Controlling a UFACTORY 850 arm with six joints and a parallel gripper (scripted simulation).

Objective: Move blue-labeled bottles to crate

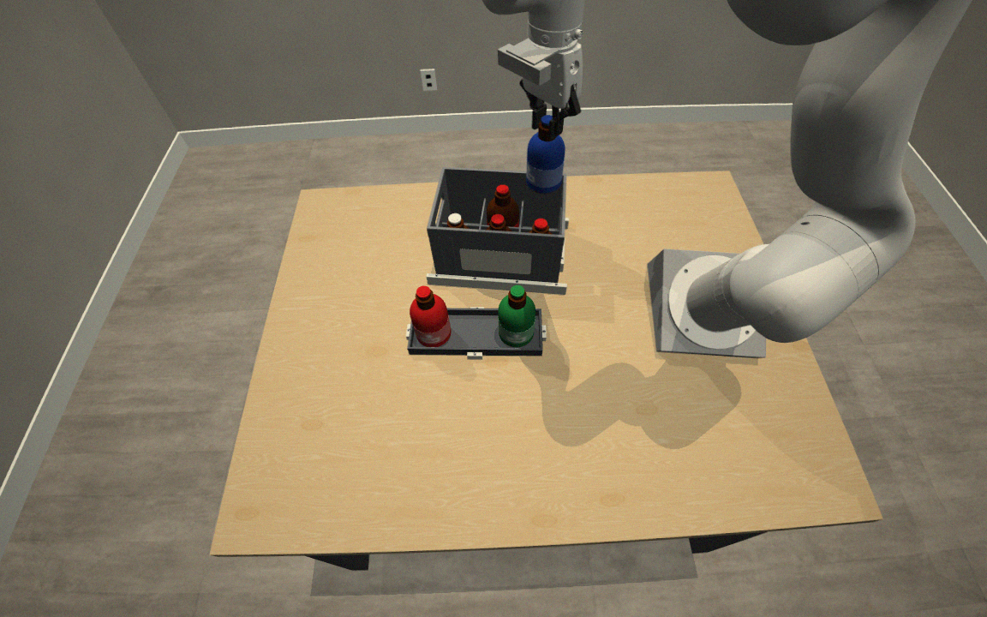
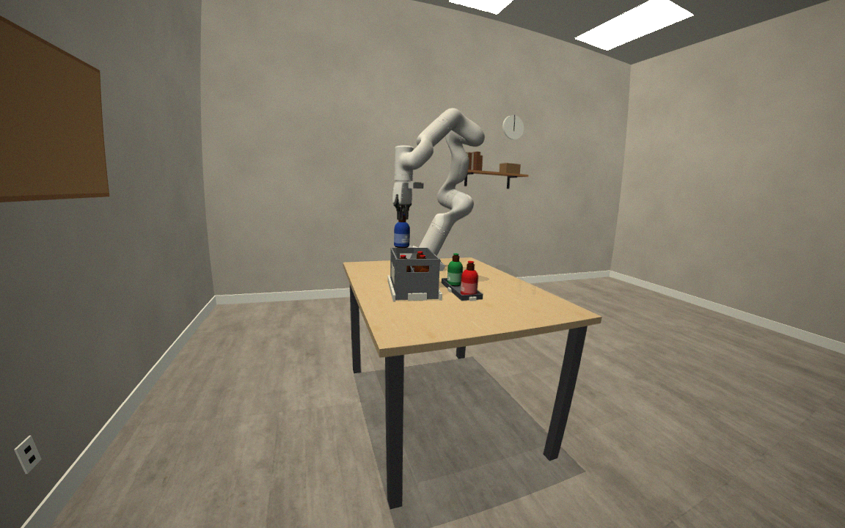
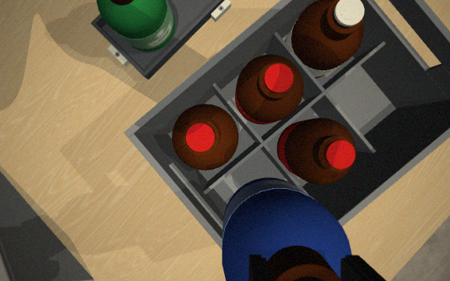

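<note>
Right now my hand is 70 mm above the blue-labeled bottle. From my hand the other things lie so: crate (90 mm ahead, 40 mm to the left, 250 mm below); then green bottle (40 mm ahead, 260 mm to the left, 250 mm below); then white-capped brown bottle (180 mm ahead, 80 mm to the left, 250 mm below).
</note>
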